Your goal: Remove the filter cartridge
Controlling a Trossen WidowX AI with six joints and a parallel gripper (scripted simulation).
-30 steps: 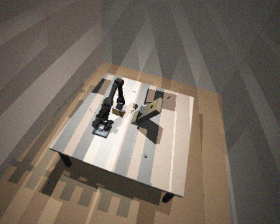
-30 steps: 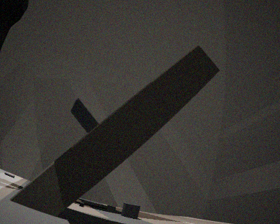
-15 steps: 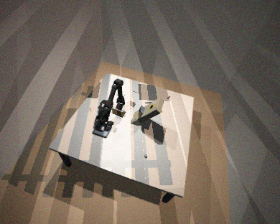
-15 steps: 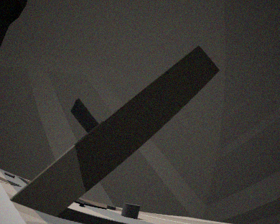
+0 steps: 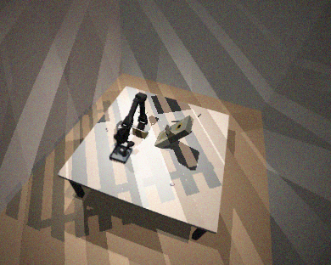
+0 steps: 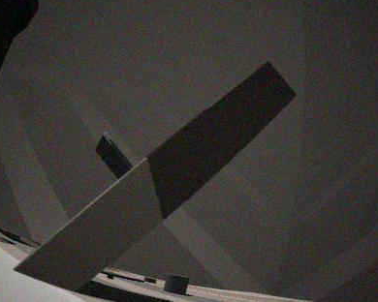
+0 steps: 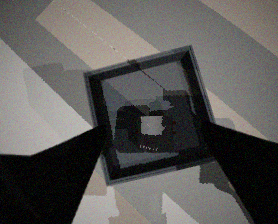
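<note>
The round filter cartridge lies 1 cm to the left of my gripper tip and 4 cm below it. Also, from my gripper tip: sloping service panel (38 cm ahead, 27 cm to the left, 10 cm above); then dark square tray (2 cm to the right, 6 cm below).
</note>
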